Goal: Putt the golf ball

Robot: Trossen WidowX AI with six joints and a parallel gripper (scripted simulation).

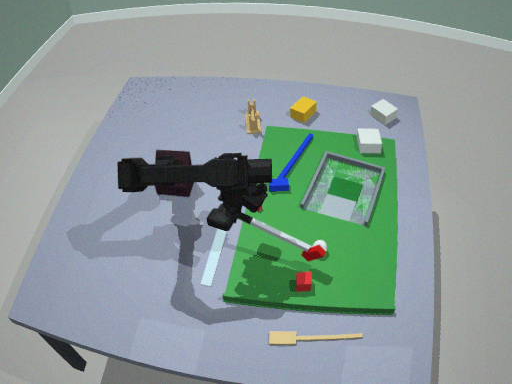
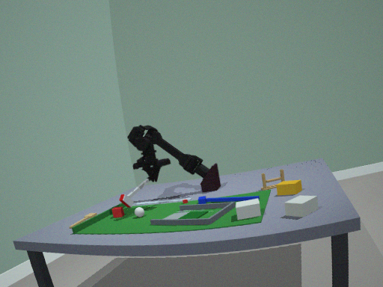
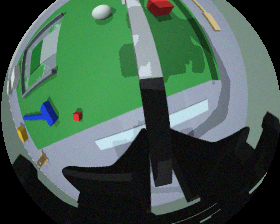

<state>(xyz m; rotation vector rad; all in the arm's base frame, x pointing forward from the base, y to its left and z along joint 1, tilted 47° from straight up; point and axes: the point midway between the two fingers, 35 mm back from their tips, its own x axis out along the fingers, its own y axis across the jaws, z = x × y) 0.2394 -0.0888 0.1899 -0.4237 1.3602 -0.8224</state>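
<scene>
Now: the small red cube 4 cm ahead of my gripper tip, 14 cm to the left of it and 10 cm below it. Round my gripper tip: blue putter 12 cm ahead, 34 cm to the left, 10 cm below; pale strip 6 cm behind, 1 cm to the right, 11 cm below; white golf ball 23 cm ahead, 9 cm below.
</scene>
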